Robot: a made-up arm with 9 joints. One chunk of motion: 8 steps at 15 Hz.
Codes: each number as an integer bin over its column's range. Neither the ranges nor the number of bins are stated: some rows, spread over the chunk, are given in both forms.
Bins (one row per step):
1: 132 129 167 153 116 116
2: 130 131 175 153 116 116
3: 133 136 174 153 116 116
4: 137 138 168 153 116 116
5: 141 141 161 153 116 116
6: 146 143 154 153 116 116
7: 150 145 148 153 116 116
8: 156 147 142 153 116 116
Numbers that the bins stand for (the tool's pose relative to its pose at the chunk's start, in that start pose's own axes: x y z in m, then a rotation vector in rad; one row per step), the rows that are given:
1: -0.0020 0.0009 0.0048 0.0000 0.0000 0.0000
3: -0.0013 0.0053 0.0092 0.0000 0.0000 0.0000
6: 0.0073 0.0097 -0.0034 0.0000 0.0000 0.0000
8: 0.0140 0.0122 -0.0109 0.0000 0.0000 0.0000
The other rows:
2: -0.0033 0.0022 0.0098 0.0000 0.0000 0.0000
4: 0.0013 0.0066 0.0054 0.0000 0.0000 0.0000
5: 0.0040 0.0085 0.0010 0.0000 0.0000 0.0000
7: 0.0100 0.0110 -0.0071 0.0000 0.0000 0.0000

